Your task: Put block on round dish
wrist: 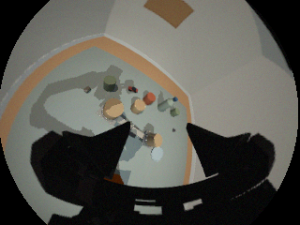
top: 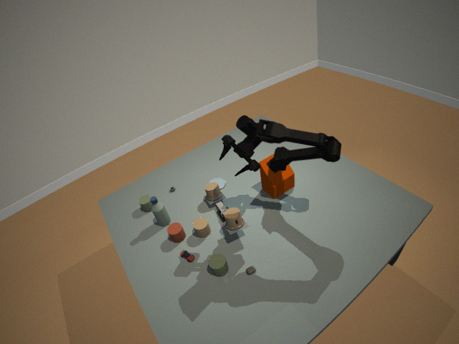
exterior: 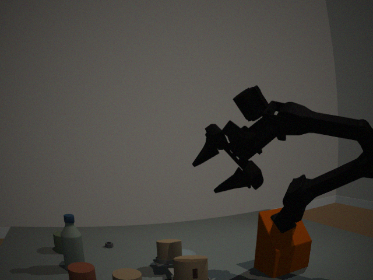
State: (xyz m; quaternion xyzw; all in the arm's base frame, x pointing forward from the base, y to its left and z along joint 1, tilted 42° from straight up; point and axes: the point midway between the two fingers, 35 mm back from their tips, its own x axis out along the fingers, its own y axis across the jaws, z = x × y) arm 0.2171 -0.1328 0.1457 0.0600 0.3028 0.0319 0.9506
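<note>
The grey block is 25 cm below my gripper tip, 16 cm to the right of it and 1 cm ahead of it. Round my gripper tip: red cylinder (27 cm ahead, 26 cm below, 13 cm to the right); then pale round dish (29 cm below, 25 cm to the right, 7 cm behind); then balance (26 cm below, 4 cm to the right, 4 cm ahead).
</note>
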